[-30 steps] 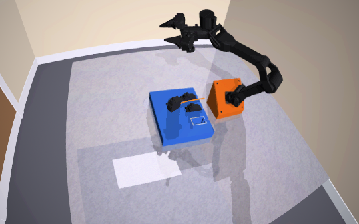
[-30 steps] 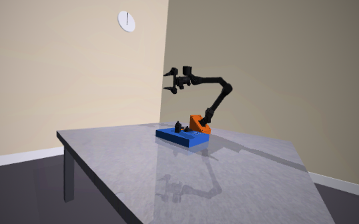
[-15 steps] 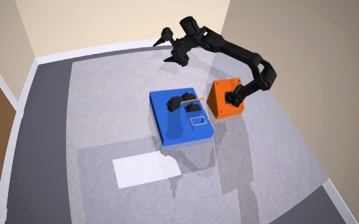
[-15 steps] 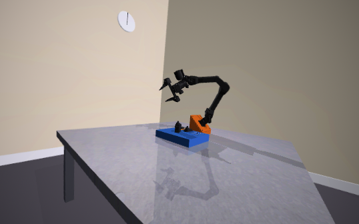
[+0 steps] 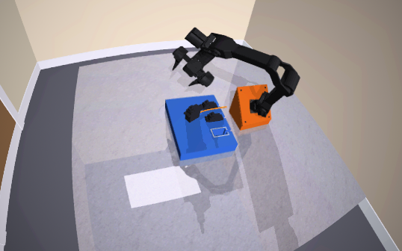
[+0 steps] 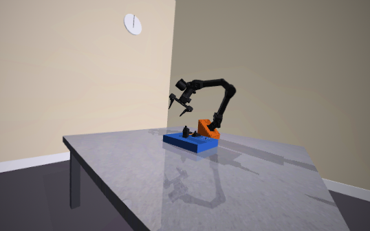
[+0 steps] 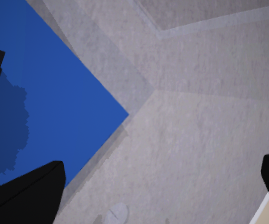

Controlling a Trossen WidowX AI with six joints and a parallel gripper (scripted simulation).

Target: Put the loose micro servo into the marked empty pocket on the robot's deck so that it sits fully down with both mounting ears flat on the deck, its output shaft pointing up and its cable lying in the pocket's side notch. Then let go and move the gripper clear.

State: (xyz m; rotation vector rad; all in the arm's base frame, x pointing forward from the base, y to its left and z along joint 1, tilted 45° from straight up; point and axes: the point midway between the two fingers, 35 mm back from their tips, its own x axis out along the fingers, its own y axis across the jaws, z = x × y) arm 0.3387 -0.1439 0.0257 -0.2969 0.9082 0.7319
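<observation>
The blue deck lies 180 mm below my gripper tip, 100 mm to the left of it and 30 mm behind it.
</observation>
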